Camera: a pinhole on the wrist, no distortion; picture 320 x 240 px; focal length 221.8 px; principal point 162.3 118.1 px. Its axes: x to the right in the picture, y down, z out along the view. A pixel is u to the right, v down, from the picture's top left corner.
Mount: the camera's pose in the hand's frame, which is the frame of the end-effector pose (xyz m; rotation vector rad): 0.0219 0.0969 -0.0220 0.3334 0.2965 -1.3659
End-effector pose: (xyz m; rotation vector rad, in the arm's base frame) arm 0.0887 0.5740 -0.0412 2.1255 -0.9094 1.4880
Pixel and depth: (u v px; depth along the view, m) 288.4 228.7 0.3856
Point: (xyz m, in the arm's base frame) 0.4754 0.4955 0.1155
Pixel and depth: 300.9 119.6 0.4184
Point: 0.4948 0.6046 -0.0473
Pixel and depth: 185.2 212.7 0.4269
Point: 0.4410 0.3395 0.0320
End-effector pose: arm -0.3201 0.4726 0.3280 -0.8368 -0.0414 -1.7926
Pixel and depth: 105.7 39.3 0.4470
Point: -0.0851 0.7725 0.5650
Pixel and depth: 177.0 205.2 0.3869
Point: -0.2221 0.4835 0.6968
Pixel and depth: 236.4 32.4 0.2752
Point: -0.3105 0.6467 0.4752
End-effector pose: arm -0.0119 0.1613 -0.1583 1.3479 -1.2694 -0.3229
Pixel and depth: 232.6 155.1 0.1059
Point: -0.0581 0.0987 -0.1296
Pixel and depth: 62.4 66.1 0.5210
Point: -0.5329 0.0027 -0.3003
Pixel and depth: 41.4 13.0 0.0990
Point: -0.1398 0.1693 -0.1155
